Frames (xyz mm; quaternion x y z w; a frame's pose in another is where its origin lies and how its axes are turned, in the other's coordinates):
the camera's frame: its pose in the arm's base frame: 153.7 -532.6 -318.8 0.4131 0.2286 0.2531 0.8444
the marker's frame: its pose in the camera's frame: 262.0 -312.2 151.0 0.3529 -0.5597 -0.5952 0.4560
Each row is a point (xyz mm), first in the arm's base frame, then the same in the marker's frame.
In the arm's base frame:
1: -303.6 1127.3 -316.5
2: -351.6 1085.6 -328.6
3: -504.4 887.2 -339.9
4: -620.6 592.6 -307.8
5: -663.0 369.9 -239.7
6: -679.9 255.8 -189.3
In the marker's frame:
1: -1485.5 -1255.5 -104.8
2: -1447.0 -1276.2 -57.0
3: -1292.6 -1296.6 139.4
4: -1093.1 -1223.1 376.2
5: -969.9 -1111.8 545.0
6: -916.9 -1042.8 635.9

